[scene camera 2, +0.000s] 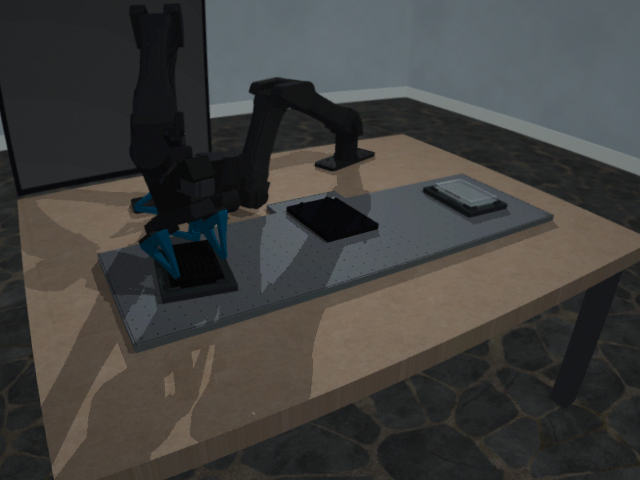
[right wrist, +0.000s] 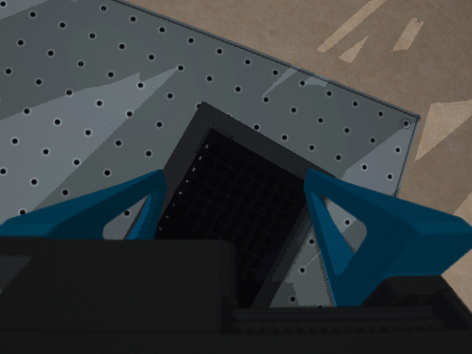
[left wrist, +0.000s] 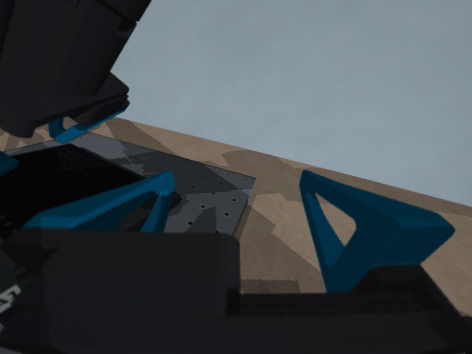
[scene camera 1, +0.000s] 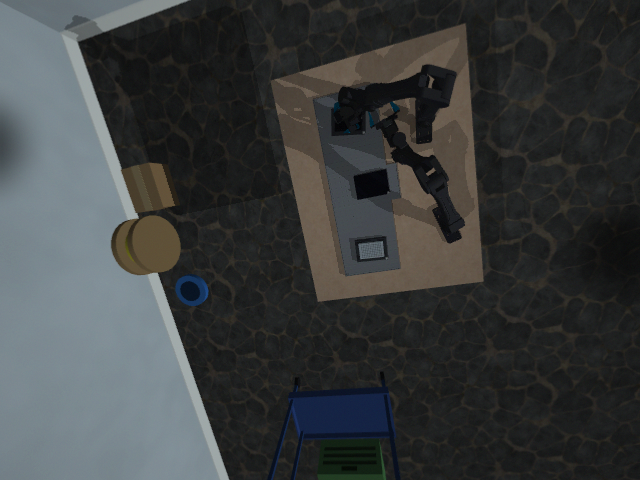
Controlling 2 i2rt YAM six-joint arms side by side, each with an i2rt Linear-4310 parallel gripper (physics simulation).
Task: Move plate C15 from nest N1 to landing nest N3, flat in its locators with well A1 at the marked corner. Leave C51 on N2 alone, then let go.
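Observation:
A black well plate (scene camera 2: 199, 260) (right wrist: 225, 200) sits in a dark nest (scene camera 2: 201, 290) (right wrist: 196, 130) at the left end of the pegboard in scene camera 2. My right gripper (scene camera 1: 347, 121) (right wrist: 235, 177) is open above it, a finger on either side; contact cannot be told. In the right wrist view the plate is turned relative to the fingers. My left gripper (scene camera 1: 382, 114) (left wrist: 236, 177) is open and empty beside that nest. A black rectangle (scene camera 1: 371, 183) (scene camera 2: 330, 219) lies mid-board, too dark to tell nest from plate. A pale plate (scene camera 1: 371, 250) (scene camera 2: 465, 192) sits in the far nest. Labels and A1 marks are unreadable.
The grey pegboard (scene camera 1: 361, 222) (scene camera 2: 398, 232) lies on the wooden table (scene camera 1: 330, 289) (scene camera 2: 361, 335). Both arms are close together at one end, and the right arm (scene camera 1: 390, 93) passes over the board near the left gripper. A blue cart (scene camera 1: 338, 391) stands away from the table.

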